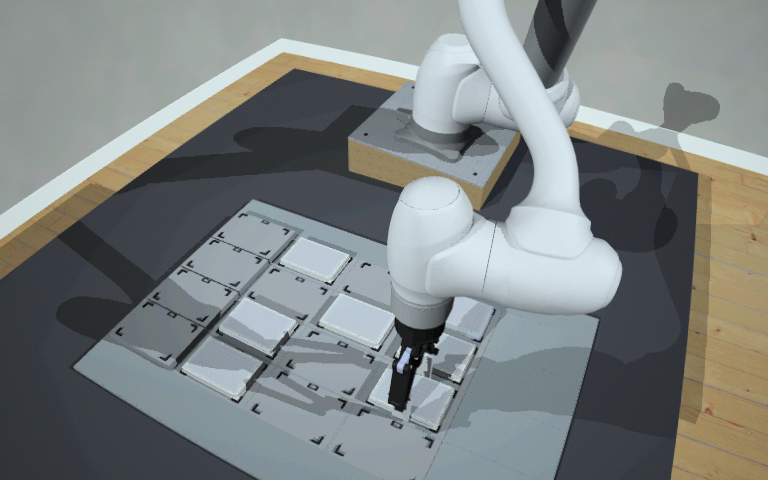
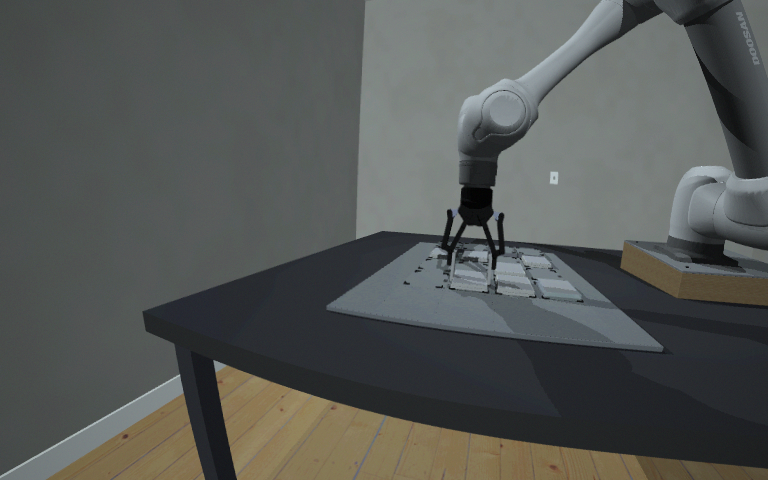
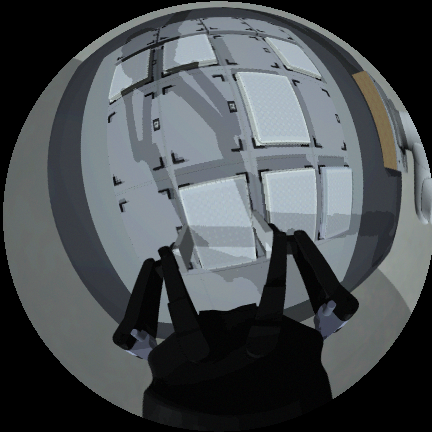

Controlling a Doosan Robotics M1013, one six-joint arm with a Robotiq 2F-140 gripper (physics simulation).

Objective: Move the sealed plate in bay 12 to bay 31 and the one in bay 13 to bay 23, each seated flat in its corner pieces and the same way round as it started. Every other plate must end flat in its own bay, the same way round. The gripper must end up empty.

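Where they show: gripper, fingertip midpoint: (image 1: 411,396) (image 2: 469,281) (image 3: 221,226); arm's base at its link origin: (image 1: 438,135) (image 2: 691,256).
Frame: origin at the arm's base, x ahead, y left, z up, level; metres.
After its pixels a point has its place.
Note:
My gripper (image 1: 414,390) {x 0.681, y 0.304, z -0.077 m} (image 2: 471,271) {x 0.681, y 0.304, z -0.077 m} (image 3: 221,226) {x 0.681, y 0.304, z -0.077 m} points down and is shut on a pale sealed plate (image 1: 433,399) {x 0.674, y 0.342, z -0.067 m} (image 2: 470,281) {x 0.675, y 0.343, z -0.066 m} (image 3: 217,205) {x 0.682, y 0.272, z -0.066 m} by two opposite sides. This plate lies level at bay 31, within its corner pieces as far as they show; the fingers hide part of its rim, and I cannot tell whether it is fully down. Bay 12 (image 1: 368,283) {x 0.488, y 0.093, z -0.082 m} (image 3: 325,120) {x 0.479, y 0.138, z -0.082 m} holds no plate. The other sealed plate (image 1: 315,258) {x 0.498, y -0.036, z -0.068 m} (image 2: 536,260) {x 0.494, y -0.023, z -0.068 m} (image 3: 292,56) {x 0.508, y -0.017, z -0.068 m} lies flat in bay 13. Bay 23 (image 1: 289,291) {x 0.595, y -0.032, z -0.082 m} (image 3: 239,50) {x 0.612, y -0.014, z -0.082 m}, beside it, is vacant.
Beside the held plate are a plate (image 1: 461,359) {x 0.571, y 0.346, z -0.068 m} (image 3: 290,197) {x 0.583, y 0.271, z -0.068 m} in bay 21 and vacant bay 41 (image 1: 385,444) {x 0.782, y 0.313, z -0.082 m} (image 3: 147,215) {x 0.788, y 0.278, z -0.082 m}. Bay 22's plate (image 1: 356,319) {x 0.593, y 0.132, z -0.068 m} (image 3: 272,107) {x 0.595, y 0.144, z -0.068 m} lies diagonally across. More plates lie in bays 11, 33 and 43. The arm's base stands behind the board.

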